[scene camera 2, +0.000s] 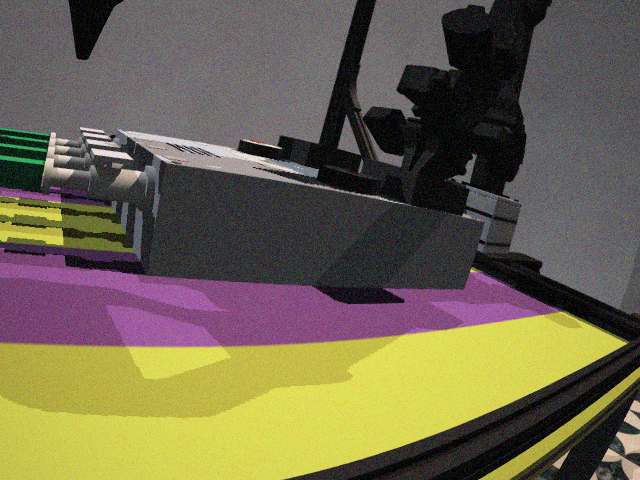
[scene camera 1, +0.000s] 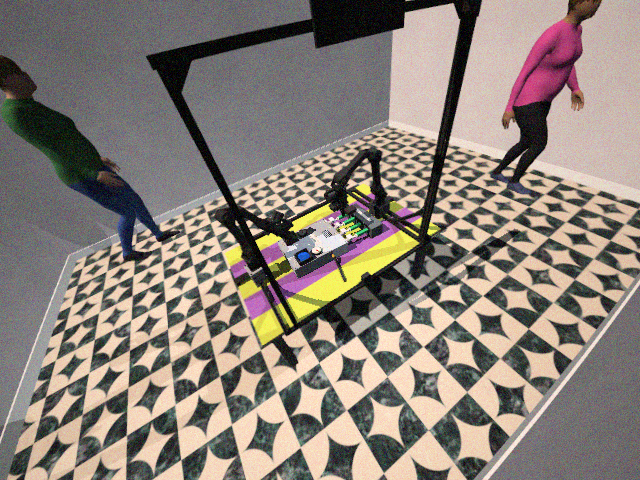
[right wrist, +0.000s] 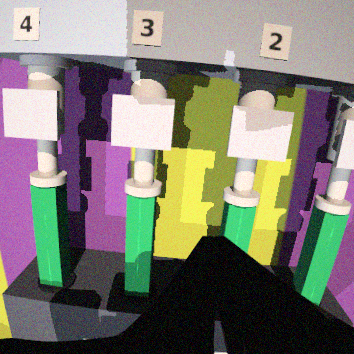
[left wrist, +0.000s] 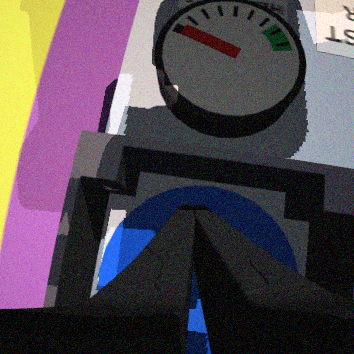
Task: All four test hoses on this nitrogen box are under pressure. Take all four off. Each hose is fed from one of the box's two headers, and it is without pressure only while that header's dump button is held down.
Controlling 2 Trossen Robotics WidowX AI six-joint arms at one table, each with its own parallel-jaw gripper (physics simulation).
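Frame: origin at the left arm's base, x ahead, y left, z up, level; centimetres.
Where they show: left gripper, between the fingertips: point(scene camera 2: 399, 195) point(left wrist: 190, 216); right gripper, between the fingertips: point(scene camera 2: 82, 59) point(scene camera 1: 343, 216) point(right wrist: 211, 246); left arm's base, origin of its link: point(scene camera 2: 485, 191) point(scene camera 1: 254, 265); right arm's base, origin of its link: point(scene camera 1: 379, 202).
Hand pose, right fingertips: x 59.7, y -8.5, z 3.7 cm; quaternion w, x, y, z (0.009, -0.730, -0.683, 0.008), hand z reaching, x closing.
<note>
Things, the pixels of their top centre, and the offset from my right fingertips. "pt": a spot on its surface instead. Level surfaces: height alone.
- hose 3, a spot on its surface: point(right wrist: 138, 239) pt dx +4.2, dy -4.6, dz -8.3 cm
- hose 2, a spot on its surface: point(right wrist: 239, 228) pt dx +3.7, dy +2.7, dz -8.3 cm
- grey block, a spot on its surface: point(right wrist: 88, 267) pt dx +8.9, dy -10.3, dz -11.7 cm
- gauge, a spot on its surface: point(left wrist: 228, 67) pt dx -24.7, dy +13.0, dz -5.3 cm
- table, height of its surface: dz -14.8 cm
The grey nitrogen box point(scene camera 1: 328, 238) point(scene camera 2: 294, 238) sits on the striped table. Four green hoses, hose 4 point(right wrist: 49, 232), hose 3 point(right wrist: 138, 239), hose 2 point(right wrist: 239, 228) and a fourth one point(right wrist: 321, 253), run from a grey block point(right wrist: 88, 267) to the box's ports, each with a white tag. They also show in scene camera 1 point(scene camera 1: 353, 226). My right gripper point(right wrist: 211, 246) point(scene camera 1: 337, 200) is shut and empty, between hoses 3 and 2. My left gripper point(left wrist: 190, 216) point(scene camera 2: 432, 190) point(scene camera 1: 291, 233) is shut, its tips over the blue dump button point(left wrist: 239, 211) point(scene camera 1: 303, 256). The gauge point(left wrist: 228, 67) has its red needle far from the green mark.
The table point(scene camera 1: 347, 281) point(scene camera 2: 318, 405) has yellow and purple stripes. Black gantry posts point(scene camera 1: 447, 119) point(scene camera 1: 213, 162) stand at its edges. A person in pink point(scene camera 1: 532, 95) stands at the back right and another in blue jeans point(scene camera 1: 113, 195) at the left.
</note>
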